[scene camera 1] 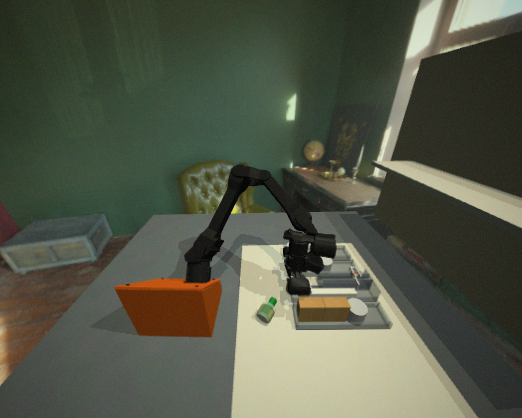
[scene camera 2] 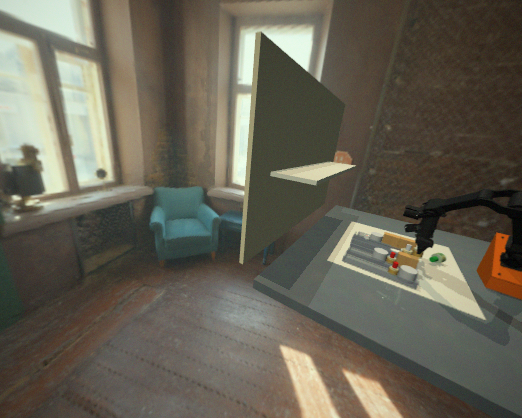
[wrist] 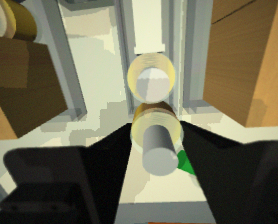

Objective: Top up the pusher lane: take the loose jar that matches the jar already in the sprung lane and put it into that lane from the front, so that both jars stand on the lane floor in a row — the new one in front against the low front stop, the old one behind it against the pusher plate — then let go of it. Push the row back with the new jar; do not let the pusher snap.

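Scene camera 1 gives me my gripper (scene camera 1: 292, 286), along with a cream mat (scene camera 1: 276, 363) and a grey lane rack (scene camera 1: 326, 280). On scene camera 2 there's a shelf (scene camera 2: 315, 174), and you'd see the mat (scene camera 2: 444, 282) there too. The wrist view has the mat (wrist: 93, 39) as well, plus my gripper (wrist: 155, 126).
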